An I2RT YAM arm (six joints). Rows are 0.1 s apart.
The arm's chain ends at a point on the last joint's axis. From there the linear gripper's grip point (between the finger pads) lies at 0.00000 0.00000 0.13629 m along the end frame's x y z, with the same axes.
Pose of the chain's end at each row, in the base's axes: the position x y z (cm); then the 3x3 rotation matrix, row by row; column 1 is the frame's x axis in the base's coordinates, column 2 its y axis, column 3 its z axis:
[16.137 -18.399 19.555], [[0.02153 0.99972 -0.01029], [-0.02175 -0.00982 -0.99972], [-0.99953 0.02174 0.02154]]
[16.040 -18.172 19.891], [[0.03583 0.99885 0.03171], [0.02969 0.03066 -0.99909], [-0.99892 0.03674 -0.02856]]
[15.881 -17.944 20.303], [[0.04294 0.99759 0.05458], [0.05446 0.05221 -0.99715], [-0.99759 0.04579 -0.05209]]
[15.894 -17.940 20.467], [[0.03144 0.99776 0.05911], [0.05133 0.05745 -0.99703], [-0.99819 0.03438 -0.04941]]
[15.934 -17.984 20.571], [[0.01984 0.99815 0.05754], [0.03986 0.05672 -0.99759], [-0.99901 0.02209 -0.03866]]
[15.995 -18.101 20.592], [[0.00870 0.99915 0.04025], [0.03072 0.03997 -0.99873], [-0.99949 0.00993 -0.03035]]
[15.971 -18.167 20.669], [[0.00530 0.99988 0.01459], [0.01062 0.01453 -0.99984], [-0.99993 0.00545 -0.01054]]
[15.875 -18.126 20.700], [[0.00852 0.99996 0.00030], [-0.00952 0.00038 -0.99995], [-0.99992 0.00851 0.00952]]
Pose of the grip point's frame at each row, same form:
[15.997 -32.024 19.849], [[0.02153 0.99972 -0.01029], [-0.02175 -0.00982 -0.99972], [-0.99953 0.02174 0.02154]]
[16.472 -31.789 19.502], [[0.03583 0.99885 0.03171], [0.02969 0.03066 -0.99909], [-0.99892 0.03674 -0.02856]]
[16.625 -31.534 19.593], [[0.04294 0.99759 0.05458], [0.05446 0.05221 -0.99715], [-0.99759 0.04579 -0.05209]]
[16.700 -31.529 19.794], [[0.03144 0.99776 0.05911], [0.05133 0.05745 -0.99703], [-0.99819 0.03438 -0.04941]]
[16.718 -31.580 20.044], [[0.01984 0.99815 0.05754], [0.03986 0.05672 -0.99759], [-0.99901 0.02209 -0.03866]]
[16.544 -31.713 20.178], [[0.00870 0.99915 0.04025], [0.03072 0.03997 -0.99873], [-0.99949 0.00993 -0.03035]]
[16.170 -31.794 20.525], [[0.00530 0.99988 0.01459], [0.01062 0.01453 -0.99984], [-0.99993 0.00545 -0.01054]]
[15.879 -31.754 20.830], [[0.00852 0.99996 0.00030], [-0.00952 0.00038 -0.99995], [-0.99992 0.00851 0.00952]]

